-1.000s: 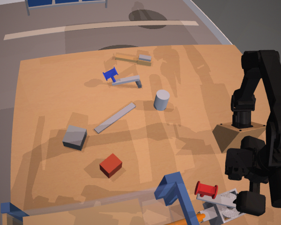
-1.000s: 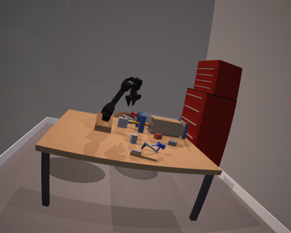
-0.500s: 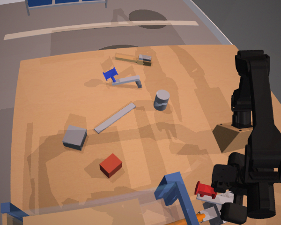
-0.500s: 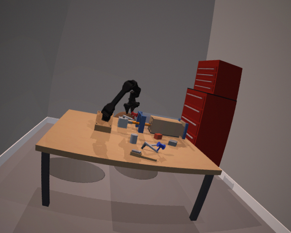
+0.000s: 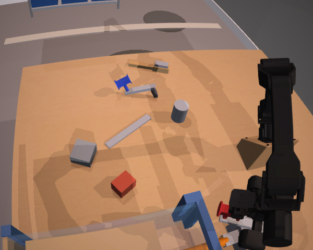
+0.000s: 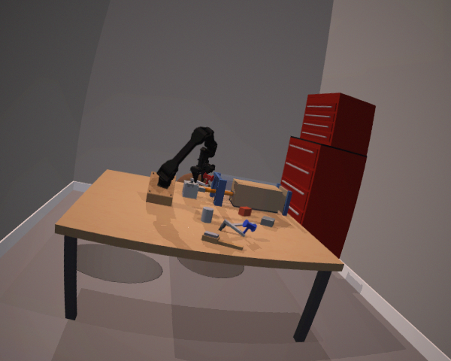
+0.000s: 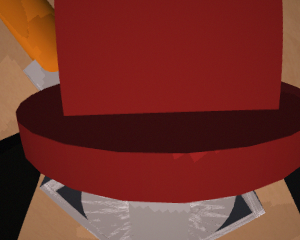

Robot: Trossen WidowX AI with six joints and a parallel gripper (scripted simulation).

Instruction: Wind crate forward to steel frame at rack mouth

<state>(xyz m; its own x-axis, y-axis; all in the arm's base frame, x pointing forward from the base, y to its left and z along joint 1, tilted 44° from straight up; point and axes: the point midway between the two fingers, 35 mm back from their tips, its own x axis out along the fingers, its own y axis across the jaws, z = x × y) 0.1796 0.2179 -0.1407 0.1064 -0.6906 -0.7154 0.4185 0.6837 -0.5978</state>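
The red-gripped winch handle is 2 cm ahead of my gripper tip, 1 cm to the right of it and 1 cm above it. Round my gripper tip: blue steel frame 11 cm ahead, 5 cm to the left; then red knob 5 cm ahead, 3 cm above, 2 cm to the right; then grey winch 7 cm below, 6 cm behind, 1 cm to the left.
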